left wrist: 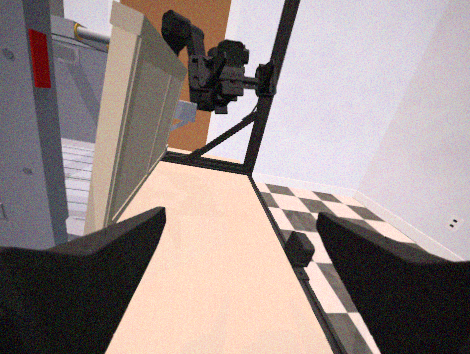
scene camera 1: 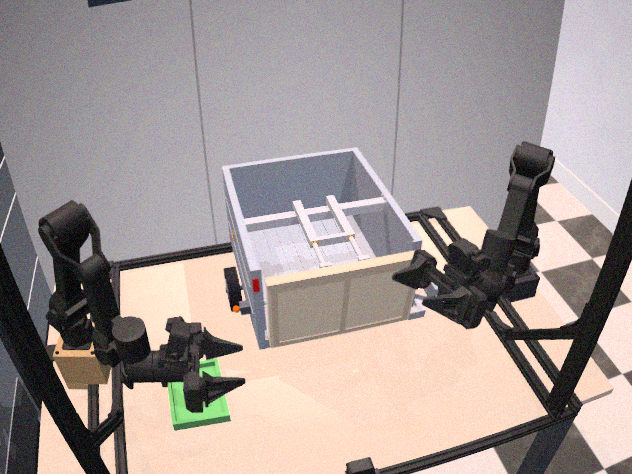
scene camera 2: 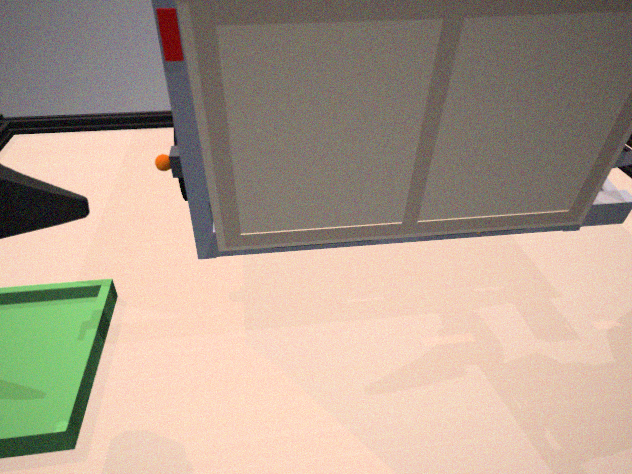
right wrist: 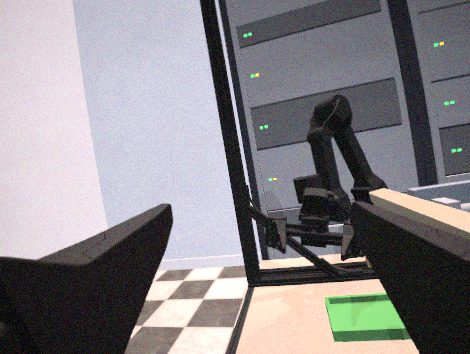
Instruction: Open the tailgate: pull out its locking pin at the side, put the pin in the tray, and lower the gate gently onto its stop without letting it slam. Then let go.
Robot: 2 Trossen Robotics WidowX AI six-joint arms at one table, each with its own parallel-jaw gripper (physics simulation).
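Frame: origin at the left arm's base, x ahead, y left, z up, level; centimetres.
Seen in the pictures: left gripper, fingertip midpoint: [left wrist: 242, 216] [scene camera 1: 244, 363] [scene camera 2: 47, 246] [right wrist: 312, 254]; right gripper, fingertip midpoint: [left wrist: 250, 59] [scene camera 1: 407, 288] [right wrist: 260, 211]; left arm's base, origin of the base link: [scene camera 1: 78, 338]; right arm's base, origin of the base link: [scene camera 1: 515, 268].
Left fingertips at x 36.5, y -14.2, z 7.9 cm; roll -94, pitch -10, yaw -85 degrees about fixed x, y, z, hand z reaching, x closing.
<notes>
Pixels of each thing's middle, then the offset from my left fingertips to it. "*": a spot on its surface instead.
- green tray, body centre: [scene camera 2: 19, 359] [scene camera 1: 196, 393] [right wrist: 368, 315] dz -17.7, dx -11.8, dy +7.5 cm
- grey-blue trailer box, surface spot: [scene camera 2: 186, 109] [scene camera 1: 259, 303] * dz +1.0, dx +2.7, dy +13.9 cm
- black wheel, body centre: [scene camera 1: 233, 289] dz -13.6, dx -4.6, dy +34.9 cm
The beige tailgate [scene camera 1: 311, 311] [scene camera 2: 326, 127] [left wrist: 150, 110] stands upright across the trailer's near end. The locking pin's orange knob [scene camera 1: 235, 308] [scene camera 2: 162, 162] sticks out of a small block on the trailer's left side in the scene views; its shaft is hidden. The green tray [scene camera 1: 201, 423] [scene camera 2: 90, 375] [right wrist: 370, 336] lies left of the trailer's near corner, with no pin seen in it. My left gripper [scene camera 1: 242, 364] [left wrist: 242, 216] is open and empty, above the tray. My right gripper [scene camera 1: 409, 289] is open and empty by the gate's right upper corner in scene camera 1.
The grey-blue trailer box [scene camera 1: 256, 311] [scene camera 2: 186, 109] holds a white frame with two rods reaching toward the gate. A black wheel [scene camera 1: 232, 288] stands beside it near the knob. Black rails [scene camera 1: 459, 448] edge the table. A wooden block [scene camera 1: 84, 369] is under the left arm's base.
</notes>
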